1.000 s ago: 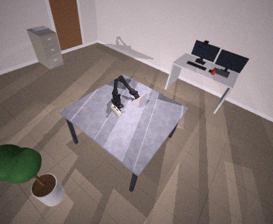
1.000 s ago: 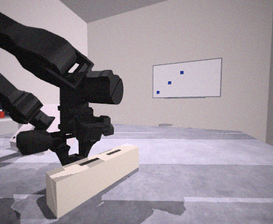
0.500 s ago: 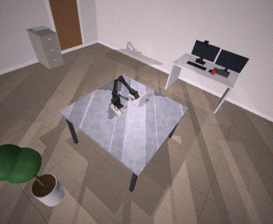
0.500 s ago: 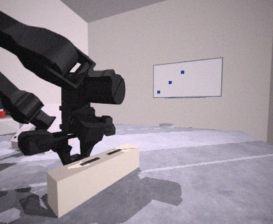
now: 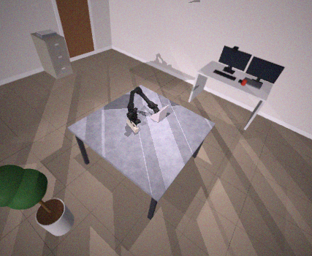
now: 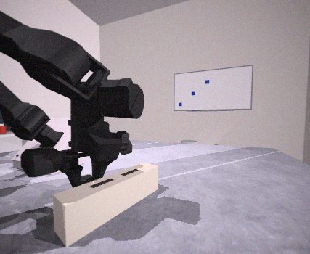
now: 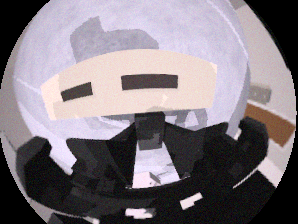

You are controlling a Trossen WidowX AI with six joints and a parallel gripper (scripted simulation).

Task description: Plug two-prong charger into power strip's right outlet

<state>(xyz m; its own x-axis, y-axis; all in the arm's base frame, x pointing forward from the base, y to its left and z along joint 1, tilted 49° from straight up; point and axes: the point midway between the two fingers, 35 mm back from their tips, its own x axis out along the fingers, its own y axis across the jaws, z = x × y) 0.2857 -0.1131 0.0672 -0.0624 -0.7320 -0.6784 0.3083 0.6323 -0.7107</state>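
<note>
The two-prong charger lies 2 cm ahead of my gripper tip, 1 cm to the right of it and 1 cm above it.
</note>
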